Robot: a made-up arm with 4 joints.
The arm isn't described. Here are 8 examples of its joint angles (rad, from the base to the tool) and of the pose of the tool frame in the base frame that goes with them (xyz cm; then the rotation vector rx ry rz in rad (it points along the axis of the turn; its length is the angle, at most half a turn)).
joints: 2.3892 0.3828 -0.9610 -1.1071
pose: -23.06 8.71 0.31 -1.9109 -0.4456 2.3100
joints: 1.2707 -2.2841 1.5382 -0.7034
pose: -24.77 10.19 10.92 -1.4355 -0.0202 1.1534
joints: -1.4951 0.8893 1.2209 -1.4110
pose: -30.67 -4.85 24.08 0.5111 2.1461 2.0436
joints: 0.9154 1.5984 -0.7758 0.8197
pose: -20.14 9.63 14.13 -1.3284 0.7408 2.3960
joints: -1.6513 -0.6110 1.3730 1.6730
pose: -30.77 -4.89 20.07 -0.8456 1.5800 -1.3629
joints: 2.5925 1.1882 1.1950 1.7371
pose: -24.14 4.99 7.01 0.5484 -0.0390 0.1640
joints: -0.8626 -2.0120 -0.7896 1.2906
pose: -34.15 2.04 24.23 -2.0795 0.3609 -1.5229
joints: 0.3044 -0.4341 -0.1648 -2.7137
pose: -34.51 8.95 26.98 -1.6857 2.5055 -0.6107
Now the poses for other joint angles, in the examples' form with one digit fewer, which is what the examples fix.
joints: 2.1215 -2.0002 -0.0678 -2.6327
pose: -31.6 0.0 15.5 -2.252 -0.368 -1.871
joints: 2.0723 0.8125 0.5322 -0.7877
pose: -27.8 10.1 4.2 0.823 1.139 -2.207
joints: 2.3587 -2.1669 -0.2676 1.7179
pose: -33.3 2.2 12.7 0.665 1.763 0.839
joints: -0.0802 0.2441 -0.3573 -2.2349
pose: -29.1 5.6 33.3 0.870 -2.424 -0.358
